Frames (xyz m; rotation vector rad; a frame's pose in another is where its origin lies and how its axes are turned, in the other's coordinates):
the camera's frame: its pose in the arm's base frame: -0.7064 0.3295 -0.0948 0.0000 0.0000 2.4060
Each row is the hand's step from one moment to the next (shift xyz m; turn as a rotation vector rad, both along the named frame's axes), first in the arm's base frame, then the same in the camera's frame.
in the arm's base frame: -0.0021 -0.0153 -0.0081 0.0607 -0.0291 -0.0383
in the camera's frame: -0.0087 0.0128 -0.0081 -0.0645 -0.0192 -0.0383
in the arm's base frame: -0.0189 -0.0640 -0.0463 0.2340 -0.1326 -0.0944
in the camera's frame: -0.0289 0.0601 -0.0463 -0.2625 -0.0587 -0.0944
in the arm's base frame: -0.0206 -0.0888 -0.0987 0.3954 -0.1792 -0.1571
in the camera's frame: -0.0443 0.0797 -0.0987 -0.4134 -0.1325 -0.1571
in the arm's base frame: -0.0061 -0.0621 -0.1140 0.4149 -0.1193 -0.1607
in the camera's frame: -0.0371 0.0501 -0.1140 -0.3877 -0.1900 -0.1607
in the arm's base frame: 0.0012 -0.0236 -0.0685 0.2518 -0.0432 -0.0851
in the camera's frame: -0.0167 0.0167 -0.0685 -0.2157 -0.1369 -0.0851
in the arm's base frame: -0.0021 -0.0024 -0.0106 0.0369 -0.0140 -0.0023
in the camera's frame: -0.0001 0.0032 -0.0106 -0.0368 -0.0144 -0.0023
